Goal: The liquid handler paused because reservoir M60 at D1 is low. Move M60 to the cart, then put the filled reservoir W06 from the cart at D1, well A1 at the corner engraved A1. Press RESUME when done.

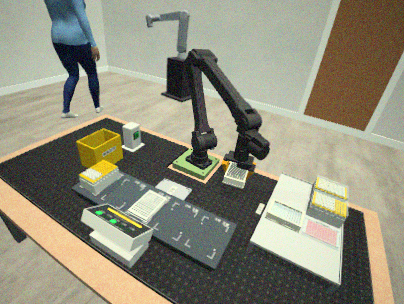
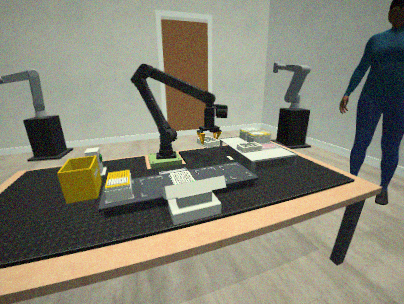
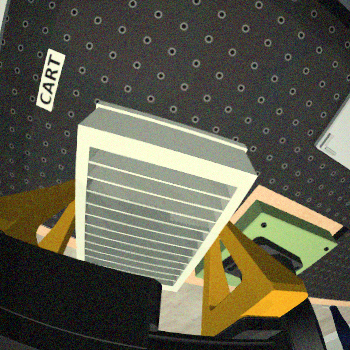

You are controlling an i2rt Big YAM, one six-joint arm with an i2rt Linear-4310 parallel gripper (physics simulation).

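Pixels of known places: gripper, fingertip midpoint: (image 1: 235, 177) (image 3: 150, 199); arm's base, origin of the base link: (image 1: 198, 161) (image 2: 166, 156).
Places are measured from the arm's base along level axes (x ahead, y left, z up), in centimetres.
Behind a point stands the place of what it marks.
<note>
My gripper (image 1: 240, 167) (image 2: 209, 135) (image 3: 150, 199) {x 8.1, y 25.1, z 8.9 cm} is shut on a white ribbed reservoir (image 1: 235, 176) {x 10.5, y 25.9, z 11.1 cm} (image 2: 209, 142) {x 13.7, y 24.2, z 11.3 cm} (image 3: 155, 200) {x 9.7, y 25.5, z 10.8 cm}, held above the table between the arm's base and the cart; its label is not readable. The white cart (image 1: 300, 255) {x 22.9, y 59.0, z 4.4 cm} (image 2: 260, 156) {x 23.1, y 50.4, z 4.4 cm} bears another reservoir (image 1: 285, 214) {x 12.3, y 49.0, z 7.4 cm} (image 2: 249, 146) {x 13.0, y 48.2, z 7.1 cm} near its left side. The dark deck (image 1: 196, 245) {x 40.8, y 30.7, z 3.2 cm} (image 2: 235, 173) {x 37.6, y 31.0, z 3.2 cm} shows no labware within the corner brackets at its right end. The control panel (image 1: 117, 221) {x 54.7, y 10.3, z 10.6 cm} (image 2: 195, 201) {x 57.2, y 9.8, z 4.1 cm} stands at the deck's front, with green buttons facing up; the word RESUME is not readable.
Yellow-topped boxes (image 1: 329, 205) {x 1.2, y 61.0, z 11.4 cm} and a pink plate (image 1: 321, 231) {x 9.5, y 62.2, z 5.7 cm} occupy the cart's right part. A CART label (image 1: 260, 208) {x 6.4, y 38.6, z -1.7 cm} (image 3: 50, 80) {x 7.0, y 38.4, z -1.5 cm} lies left of it. A white plate (image 1: 147, 205) {x 40.4, y 7.2, z 4.4 cm} and tip box (image 1: 99, 176) {x 46.0, y -13.8, z 9.4 cm} sit on the deck. A yellow bin (image 1: 100, 149) {x 35.9, y -29.3, z 10.2 cm} (image 2: 79, 179) {x 40.0, y -33.5, z 8.0 cm} stands behind.
</note>
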